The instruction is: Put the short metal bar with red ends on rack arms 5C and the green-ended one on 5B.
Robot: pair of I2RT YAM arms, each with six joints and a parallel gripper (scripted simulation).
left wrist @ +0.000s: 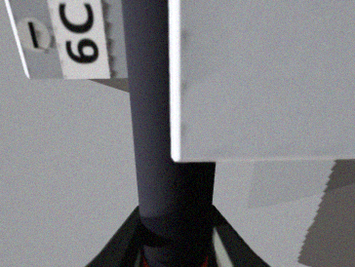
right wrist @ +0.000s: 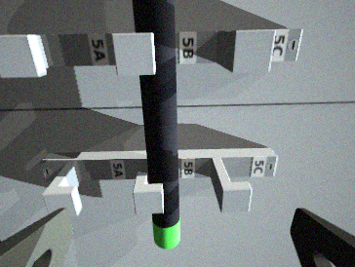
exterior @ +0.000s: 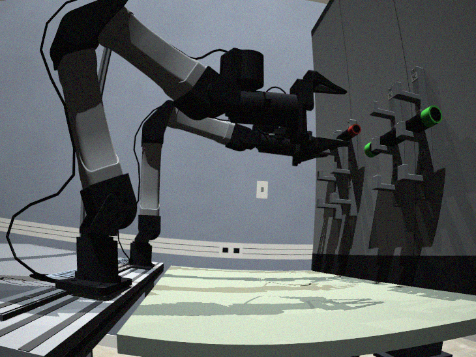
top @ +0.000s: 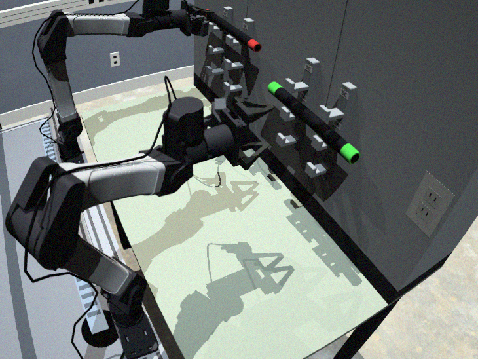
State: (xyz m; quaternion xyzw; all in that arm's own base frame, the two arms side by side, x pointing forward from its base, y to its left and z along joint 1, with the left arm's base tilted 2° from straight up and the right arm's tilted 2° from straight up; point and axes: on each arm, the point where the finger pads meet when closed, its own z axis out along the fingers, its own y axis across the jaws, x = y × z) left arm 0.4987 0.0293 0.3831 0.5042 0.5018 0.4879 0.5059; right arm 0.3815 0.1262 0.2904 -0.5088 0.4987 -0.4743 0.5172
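Note:
Now: right hand 12 cm short of the green-ended bar, 1 cm to the right of it and 2 cm above it. Round my right hand: red-ended bar (13 cm ahead, 40 cm to the left, 6 cm above); then wall panel (27 cm ahead, 18 cm to the left, 14 cm above); then outlet plate (15 cm ahead, 32 cm to the right, 1 cm below).
Right now my left hand is 12 cm to the left of the red-ended bar. Round my left hand: wall panel: 14 cm ahead, 34 cm to the right, 9 cm above; outlet plate: 2 cm ahead, 85 cm to the right, 6 cm below; green-ended bar: 1 cm behind, 52 cm to the right, 7 cm below.

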